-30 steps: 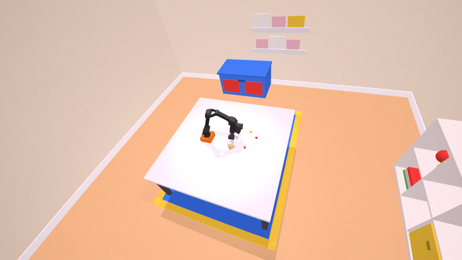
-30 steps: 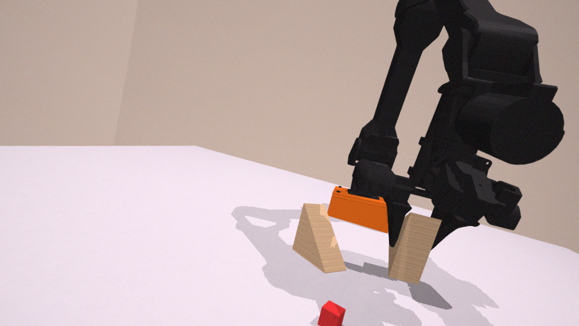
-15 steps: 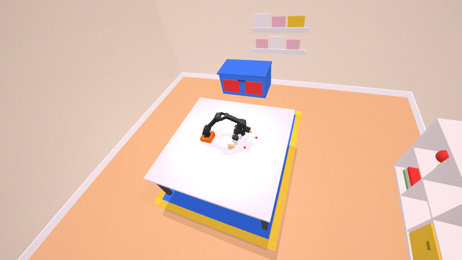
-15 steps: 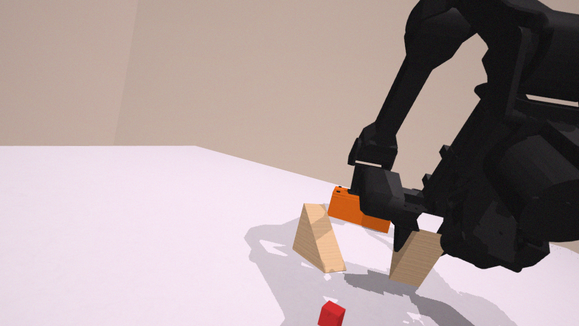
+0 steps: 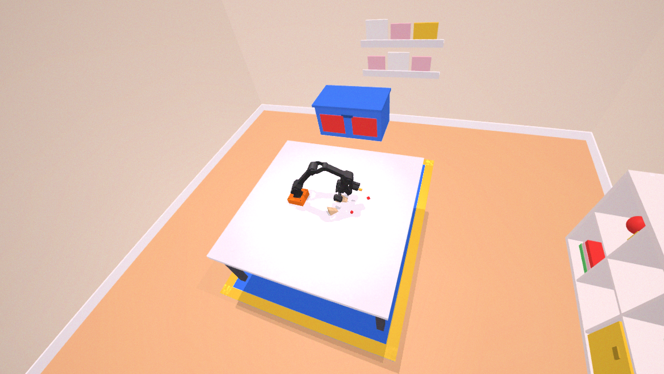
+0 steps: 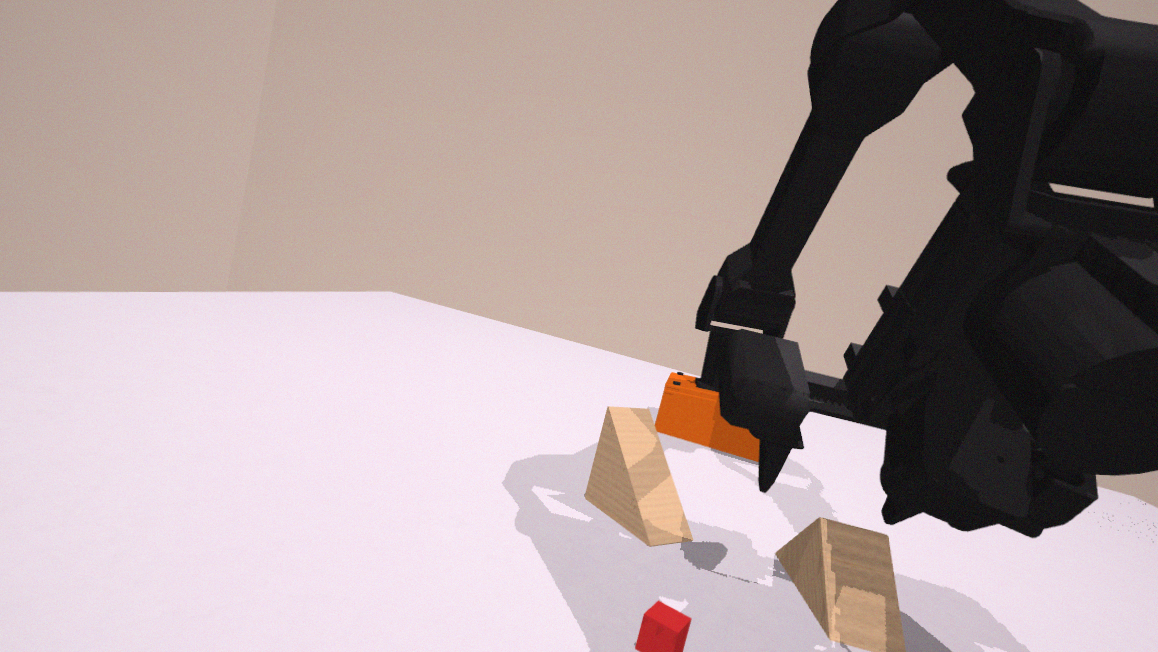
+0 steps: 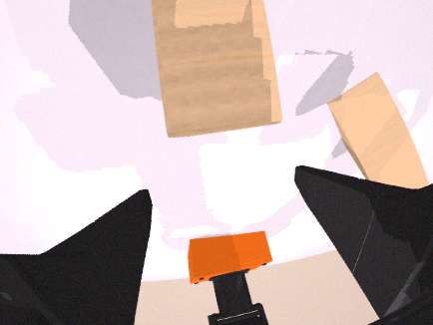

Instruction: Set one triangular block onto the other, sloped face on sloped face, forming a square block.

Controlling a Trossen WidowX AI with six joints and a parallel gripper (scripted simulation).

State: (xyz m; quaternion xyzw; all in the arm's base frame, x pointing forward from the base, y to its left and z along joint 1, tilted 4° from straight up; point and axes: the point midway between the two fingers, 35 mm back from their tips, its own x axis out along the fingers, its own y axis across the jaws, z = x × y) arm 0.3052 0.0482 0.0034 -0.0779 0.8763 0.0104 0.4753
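Right now the red cube is 15 cm ahead of my gripper tip, 9 cm to the right of it and 3 cm below it.
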